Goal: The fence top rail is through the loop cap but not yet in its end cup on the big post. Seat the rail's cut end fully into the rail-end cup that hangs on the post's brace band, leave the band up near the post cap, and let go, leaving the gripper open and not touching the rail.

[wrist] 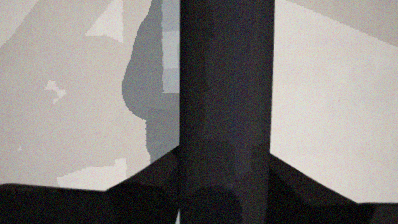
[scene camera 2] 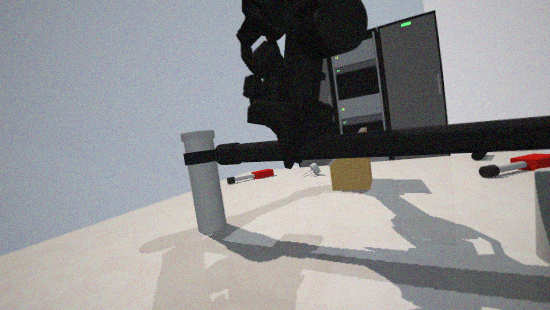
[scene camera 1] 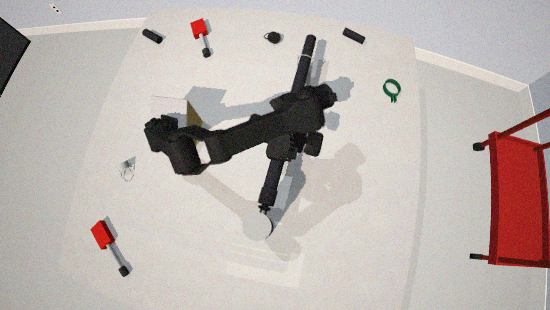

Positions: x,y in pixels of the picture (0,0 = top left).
Labels:
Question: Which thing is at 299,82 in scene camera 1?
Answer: A black top rail.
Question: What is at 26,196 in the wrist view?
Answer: The gripper.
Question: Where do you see a black top rail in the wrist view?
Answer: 225,61

